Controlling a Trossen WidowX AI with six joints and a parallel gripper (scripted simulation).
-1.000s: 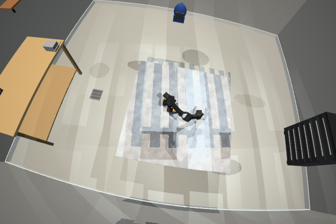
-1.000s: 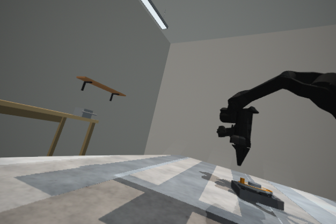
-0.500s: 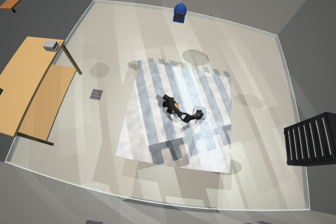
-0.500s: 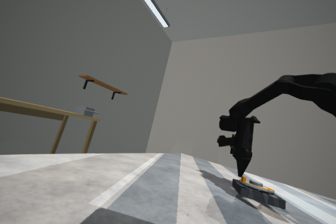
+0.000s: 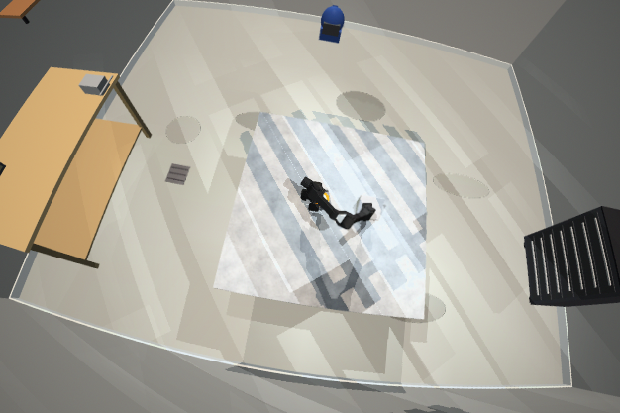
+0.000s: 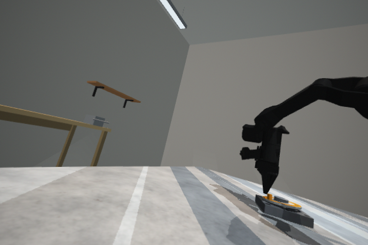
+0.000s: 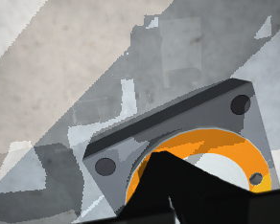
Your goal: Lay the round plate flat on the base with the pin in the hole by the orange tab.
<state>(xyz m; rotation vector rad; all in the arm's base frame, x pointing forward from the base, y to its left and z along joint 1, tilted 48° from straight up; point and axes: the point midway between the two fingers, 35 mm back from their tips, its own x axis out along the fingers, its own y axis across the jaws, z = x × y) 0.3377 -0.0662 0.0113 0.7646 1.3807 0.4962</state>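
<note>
My gripper tip is now 50 mm past the dark grey square base, 20 mm to the left of it and 20 mm above it.
</note>
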